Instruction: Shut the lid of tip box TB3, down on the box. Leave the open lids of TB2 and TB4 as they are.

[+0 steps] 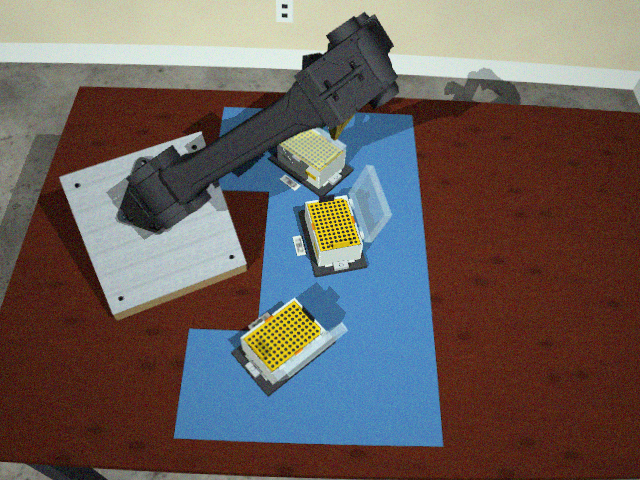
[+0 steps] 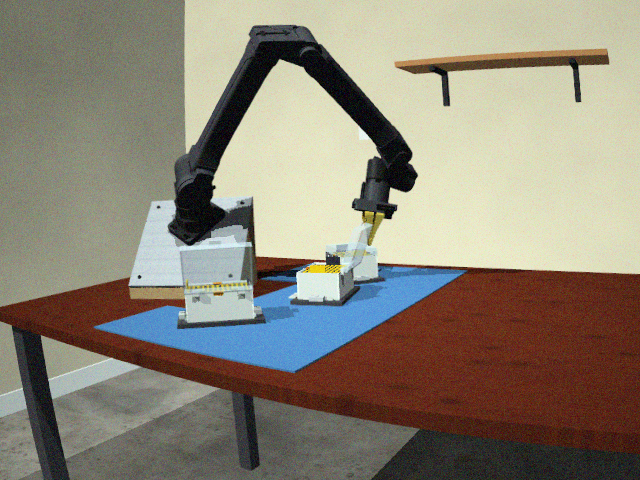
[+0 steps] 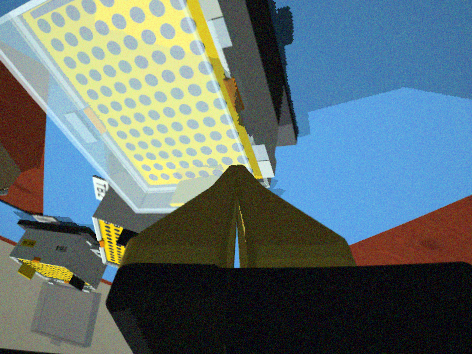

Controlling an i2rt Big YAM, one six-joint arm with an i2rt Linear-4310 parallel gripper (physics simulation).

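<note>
Tip box TB3 stands at the far end of the mat. Its clear lid lies over the yellow tip rack; I cannot tell whether it is fully flush. My gripper is shut and empty, tips down at TB3's far right corner, close to the lid; contact is unclear. TB2 stands mid-mat, its lid open. TB4 stands nearer, its lid open.
The boxes stand on a blue mat on the dark red table. The arm's pale base board is left of the mat. TB2's raised lid stands close to TB3.
</note>
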